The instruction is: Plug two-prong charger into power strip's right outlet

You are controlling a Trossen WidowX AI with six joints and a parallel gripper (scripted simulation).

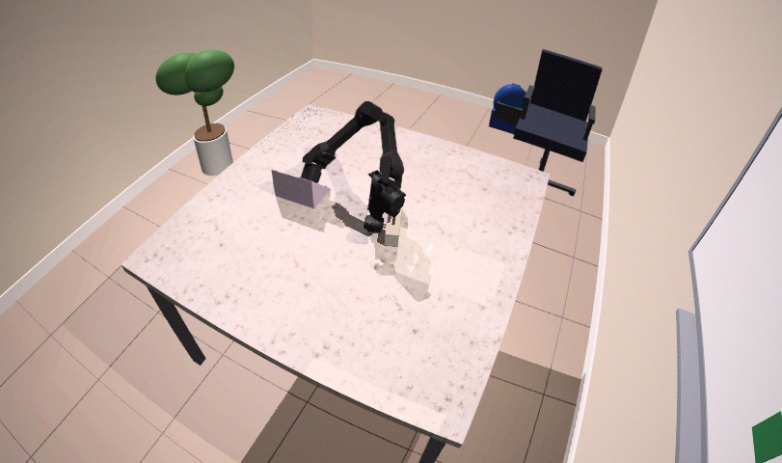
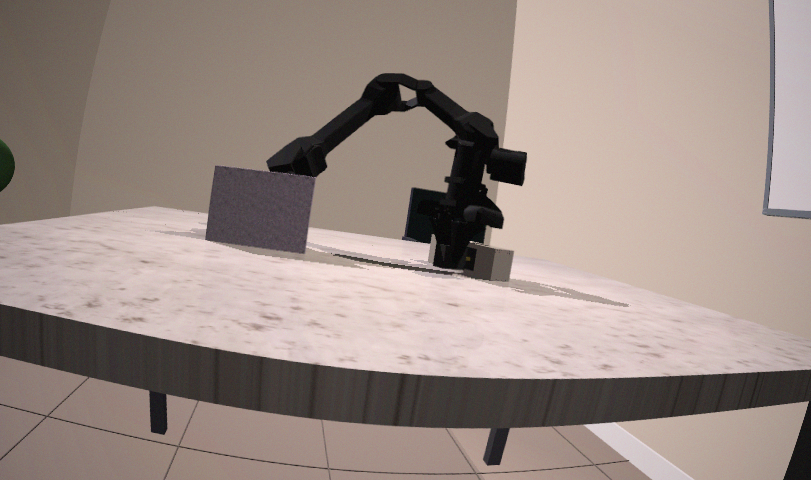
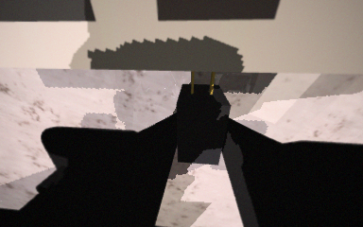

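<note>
Now: the black charger 2 cm ahead of my gripper tip, 1 cm to the left of it and 1 cm above it.
</note>
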